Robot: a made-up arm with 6 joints.
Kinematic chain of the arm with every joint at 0, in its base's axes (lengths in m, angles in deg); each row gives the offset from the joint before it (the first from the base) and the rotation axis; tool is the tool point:
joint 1: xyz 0 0 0.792 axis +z
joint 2: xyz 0.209 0 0 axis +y
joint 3: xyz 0 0 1.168 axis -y
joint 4: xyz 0 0 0.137 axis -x
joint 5: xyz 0.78 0 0 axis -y
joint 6: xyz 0.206 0 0 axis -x
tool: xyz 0 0 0
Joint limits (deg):
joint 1: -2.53..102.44
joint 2: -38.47..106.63
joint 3: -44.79..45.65
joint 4: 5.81..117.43
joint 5: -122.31..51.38
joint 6: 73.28..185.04
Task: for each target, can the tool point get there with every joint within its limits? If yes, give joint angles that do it. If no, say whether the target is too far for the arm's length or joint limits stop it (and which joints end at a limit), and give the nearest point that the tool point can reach.
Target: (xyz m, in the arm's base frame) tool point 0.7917 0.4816 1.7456
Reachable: yes | joints 39.09 -7.57 -21.74 45.38 -58.78 151.07
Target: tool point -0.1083 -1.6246 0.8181
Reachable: no: joint limits stop it (at a limit: joint 1, joint 2, joint 3) | nearest point 0.2313 -0.1865 1.6552 | short by 1.698 m
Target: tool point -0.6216 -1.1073 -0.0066
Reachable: no: joint limits stop it (at a limit: joint 1, joint 2, joint 3) | nearest point 0.5479 -0.1609 -0.0322 | short by 1.505 m
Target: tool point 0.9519 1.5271 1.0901
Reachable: yes | joints 63.92 46.81 2.03 96.53 -63.79 167.93
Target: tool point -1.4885 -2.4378 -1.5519
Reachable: no: too far | nearest point 0.5821 -0.1692 -0.1226 | short by 3.388 m
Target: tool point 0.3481 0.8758 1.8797
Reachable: yes | joints 74.71 -9.77 -16.04 46.68 -44.41 162.62
